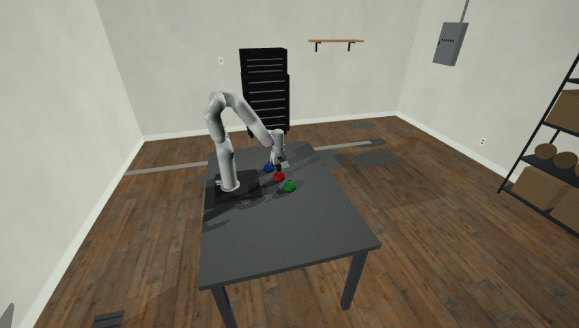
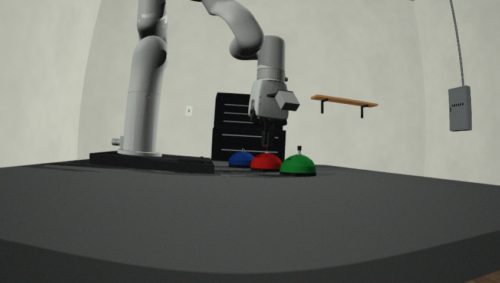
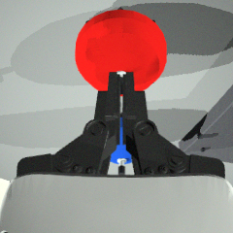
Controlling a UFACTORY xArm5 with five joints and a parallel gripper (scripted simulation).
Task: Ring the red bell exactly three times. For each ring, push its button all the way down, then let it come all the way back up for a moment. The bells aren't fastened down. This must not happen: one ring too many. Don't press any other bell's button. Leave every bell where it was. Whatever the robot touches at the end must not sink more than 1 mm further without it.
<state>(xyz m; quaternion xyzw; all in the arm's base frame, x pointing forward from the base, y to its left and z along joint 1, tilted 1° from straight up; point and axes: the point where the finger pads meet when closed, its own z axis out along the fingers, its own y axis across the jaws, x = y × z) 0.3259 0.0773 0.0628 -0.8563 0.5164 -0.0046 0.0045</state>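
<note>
Now: the red bell 40 mm below my hand. From my hand the other things lie so: blue bell (60 mm behind, 120 mm to the left, 40 mm below); then green bell (60 mm ahead, 120 mm to the right, 40 mm below).
</note>
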